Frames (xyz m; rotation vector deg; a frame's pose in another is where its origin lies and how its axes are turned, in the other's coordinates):
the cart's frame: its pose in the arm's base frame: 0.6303 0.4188 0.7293 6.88 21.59 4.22
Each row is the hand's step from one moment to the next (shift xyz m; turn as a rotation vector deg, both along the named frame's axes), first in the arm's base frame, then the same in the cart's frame.
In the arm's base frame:
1: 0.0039 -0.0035 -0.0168 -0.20 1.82 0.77
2: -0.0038 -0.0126 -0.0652 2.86 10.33 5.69
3: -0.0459 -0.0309 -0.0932 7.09 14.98 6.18
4: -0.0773 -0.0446 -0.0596 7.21 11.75 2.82
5: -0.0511 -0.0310 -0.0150 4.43 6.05 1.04
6: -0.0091 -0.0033 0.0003 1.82 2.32 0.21
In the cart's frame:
1: 0.0094 -0.0059 -0.0137 -0.29 1.91 0.45
2: 0.0189 -0.0208 -0.0603 1.56 10.83 5.25
3: -0.0117 -0.0405 -0.0999 5.74 15.29 6.79
4: -0.0543 -0.0481 -0.0791 6.77 11.65 4.07
5: -0.0449 -0.0301 -0.0296 4.30 5.91 1.98
6: -0.0089 -0.0028 -0.0028 1.83 2.23 0.63

